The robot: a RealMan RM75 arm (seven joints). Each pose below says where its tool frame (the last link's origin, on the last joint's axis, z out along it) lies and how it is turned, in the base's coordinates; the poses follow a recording.
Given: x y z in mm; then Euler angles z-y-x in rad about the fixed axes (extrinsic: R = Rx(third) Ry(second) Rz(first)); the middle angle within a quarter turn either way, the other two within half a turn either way.
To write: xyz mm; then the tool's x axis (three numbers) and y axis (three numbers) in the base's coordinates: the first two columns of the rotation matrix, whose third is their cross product. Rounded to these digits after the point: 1 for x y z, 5 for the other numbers.
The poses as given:
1: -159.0, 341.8, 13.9, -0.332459, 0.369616, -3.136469
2: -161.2, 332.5, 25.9, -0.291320, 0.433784, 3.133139
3: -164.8, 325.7, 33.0, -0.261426, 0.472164, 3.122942
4: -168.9, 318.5, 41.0, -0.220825, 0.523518, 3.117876
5: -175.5, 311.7, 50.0, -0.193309, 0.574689, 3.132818
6: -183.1, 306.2, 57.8, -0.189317, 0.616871, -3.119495
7: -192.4, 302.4, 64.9, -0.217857, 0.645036, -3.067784
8: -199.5, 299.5, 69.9, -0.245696, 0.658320, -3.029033
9: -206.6, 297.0, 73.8, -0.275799, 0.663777, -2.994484
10: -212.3, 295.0, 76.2, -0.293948, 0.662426, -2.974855
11: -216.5, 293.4, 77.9, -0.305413, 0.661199, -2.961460
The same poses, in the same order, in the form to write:
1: -159.0, 341.8, 13.9, 0.88141, 0.32461, 0.34314, 0.30433, -0.94583, 0.11306
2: -161.2, 332.5, 25.9, 0.86915, 0.29061, 0.40016, 0.26062, -0.95681, 0.12881
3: -164.8, 325.7, 33.0, 0.86033, 0.26661, 0.43446, 0.23018, -0.96366, 0.13555
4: -168.9, 318.5, 41.0, 0.84504, 0.23054, 0.48246, 0.18970, -0.97285, 0.13261
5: -175.5, 311.7, 50.0, 0.82373, 0.19678, 0.53174, 0.16125, -0.98042, 0.11303
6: -183.1, 306.2, 57.8, 0.80112, 0.17559, 0.57217, 0.15350, -0.98430, 0.08714
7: -192.4, 302.4, 64.9, 0.78019, 0.17226, 0.60136, 0.17271, -0.98329, 0.05760
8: -199.5, 299.5, 69.9, 0.76727, 0.17504, 0.61698, 0.19240, -0.98054, 0.03892
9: -206.6, 297.0, 73.8, 0.75790, 0.18248, 0.62633, 0.21450, -0.97641, 0.02492
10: -212.3, 295.0, 76.2, 0.75468, 0.18802, 0.62857, 0.22846, -0.97341, 0.01688
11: -216.5, 293.4, 77.9, 0.75273, 0.19090, 0.63004, 0.23732, -0.97137, 0.01078
